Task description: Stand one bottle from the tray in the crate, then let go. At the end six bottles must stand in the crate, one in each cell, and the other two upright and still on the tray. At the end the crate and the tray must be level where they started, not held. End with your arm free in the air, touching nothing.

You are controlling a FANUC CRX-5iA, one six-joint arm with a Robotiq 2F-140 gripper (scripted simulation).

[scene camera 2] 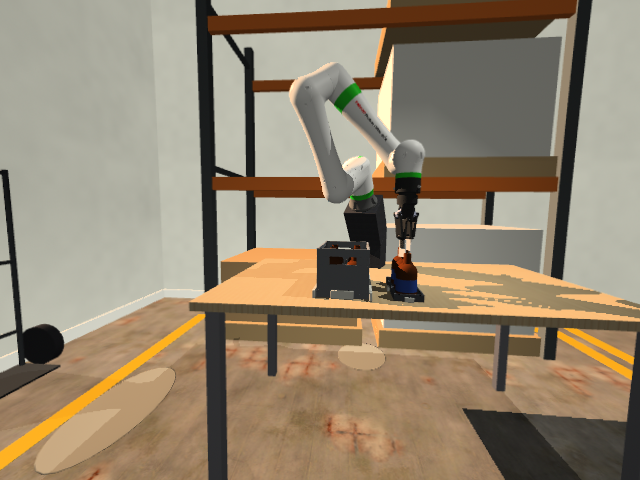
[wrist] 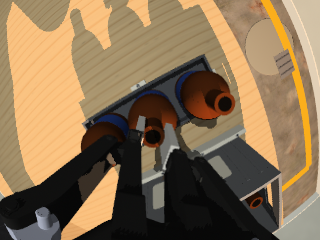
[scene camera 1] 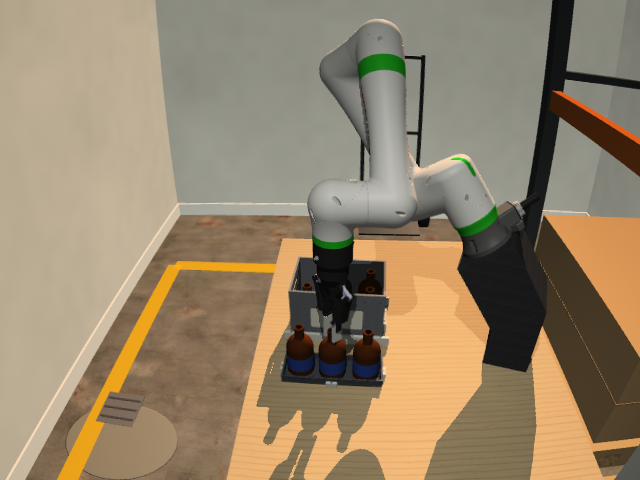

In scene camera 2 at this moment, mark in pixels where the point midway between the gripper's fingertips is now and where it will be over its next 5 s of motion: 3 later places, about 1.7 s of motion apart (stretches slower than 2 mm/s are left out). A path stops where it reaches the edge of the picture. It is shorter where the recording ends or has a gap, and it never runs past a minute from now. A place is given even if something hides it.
My gripper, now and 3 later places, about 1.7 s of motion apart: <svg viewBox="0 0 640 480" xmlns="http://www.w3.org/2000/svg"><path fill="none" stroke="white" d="M404 256L404 247L404 240L404 233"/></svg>
